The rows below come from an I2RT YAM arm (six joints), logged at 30 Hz.
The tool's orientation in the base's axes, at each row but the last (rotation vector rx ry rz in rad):
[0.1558 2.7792 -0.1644]
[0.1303 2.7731 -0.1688]
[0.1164 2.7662 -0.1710]
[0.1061 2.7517 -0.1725]
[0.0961 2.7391 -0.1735]
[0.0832 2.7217 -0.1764]
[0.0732 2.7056 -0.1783]
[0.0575 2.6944 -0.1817]
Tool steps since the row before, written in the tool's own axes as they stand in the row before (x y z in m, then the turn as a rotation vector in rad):
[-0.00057 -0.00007 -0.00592 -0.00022 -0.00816 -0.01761]
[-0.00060 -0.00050 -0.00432 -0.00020 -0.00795 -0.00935]
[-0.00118 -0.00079 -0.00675 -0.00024 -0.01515 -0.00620]
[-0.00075 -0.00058 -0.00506 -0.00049 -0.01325 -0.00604]
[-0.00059 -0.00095 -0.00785 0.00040 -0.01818 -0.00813]
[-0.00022 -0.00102 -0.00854 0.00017 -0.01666 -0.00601]
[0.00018 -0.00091 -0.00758 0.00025 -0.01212 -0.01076]
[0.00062 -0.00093 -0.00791 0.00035 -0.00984 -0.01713]
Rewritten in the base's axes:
[-0.00148 0.00067 0.00572 -0.00680 -0.00573 0.01725]
[-0.00099 0.00004 0.00428 -0.00394 -0.00662 0.00955]
[-0.00137 0.00005 0.00676 -0.00353 -0.01417 0.00740]
[-0.00122 0.00007 0.00500 -0.00306 -0.01232 0.00715]
[-0.00253 0.00009 0.00752 -0.00512 -0.01689 0.00924]
[-0.00327 0.00014 0.00796 -0.00394 -0.01568 0.00724]
[-0.00336 0.00014 0.00686 -0.00561 -0.01053 0.01097]
[-0.00397 0.00017 0.00693 -0.00824 -0.00740 0.01637]

